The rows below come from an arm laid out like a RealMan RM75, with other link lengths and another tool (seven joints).
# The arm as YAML. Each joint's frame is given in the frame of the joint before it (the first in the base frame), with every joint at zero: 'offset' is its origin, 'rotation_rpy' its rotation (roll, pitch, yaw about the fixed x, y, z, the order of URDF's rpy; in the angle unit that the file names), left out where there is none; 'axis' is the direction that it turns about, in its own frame. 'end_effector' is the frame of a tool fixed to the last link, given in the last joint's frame.
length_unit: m
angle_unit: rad
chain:
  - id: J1
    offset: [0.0, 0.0, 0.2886]
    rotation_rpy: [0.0, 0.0, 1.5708]
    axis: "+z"
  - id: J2
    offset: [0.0, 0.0, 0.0]
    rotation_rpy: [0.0, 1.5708, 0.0]
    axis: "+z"
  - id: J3
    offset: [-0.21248, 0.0, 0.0]
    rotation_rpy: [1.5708, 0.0, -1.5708]
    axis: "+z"
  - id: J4
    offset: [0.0, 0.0, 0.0]
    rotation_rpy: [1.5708, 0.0, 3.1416]
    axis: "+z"
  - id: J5
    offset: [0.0, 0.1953, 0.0]
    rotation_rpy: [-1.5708, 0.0, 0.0]
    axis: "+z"
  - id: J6
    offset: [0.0, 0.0, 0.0]
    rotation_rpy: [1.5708, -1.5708, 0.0]
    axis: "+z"
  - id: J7
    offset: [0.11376, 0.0, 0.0]
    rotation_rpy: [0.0, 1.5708, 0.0]
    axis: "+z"
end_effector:
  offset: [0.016, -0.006, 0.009]
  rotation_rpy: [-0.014, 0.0, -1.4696]
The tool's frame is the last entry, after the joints.
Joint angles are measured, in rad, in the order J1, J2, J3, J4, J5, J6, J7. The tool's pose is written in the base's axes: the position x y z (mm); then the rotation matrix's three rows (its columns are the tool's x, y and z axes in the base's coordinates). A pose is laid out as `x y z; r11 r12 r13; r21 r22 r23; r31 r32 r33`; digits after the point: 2 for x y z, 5 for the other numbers.
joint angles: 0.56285, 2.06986, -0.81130, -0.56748, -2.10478, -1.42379, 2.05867
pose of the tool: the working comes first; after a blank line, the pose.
Where each joint sits with the arm in this pose, in the base's axes (m; each line is computed from the numbers above, not from the rounded line before):
J1: 0.0000 0.0000 0.2886
J2: 0.0000 0.0000 0.2886
J3: 0.1578 0.0996 0.1869
J4: 0.1578 0.0996 0.1869
J5: 0.2687 0.2596 0.1716
J6: 0.2687 0.2596 0.1716
J7: 0.2422 0.2880 0.0646
the tool: 0.2521 0.3024 0.0564

252.14 302.41 56.44; -0.29254 0.93068 -0.21967; 0.90368 0.34418 0.25477; 0.31272 -0.12398 -0.94172
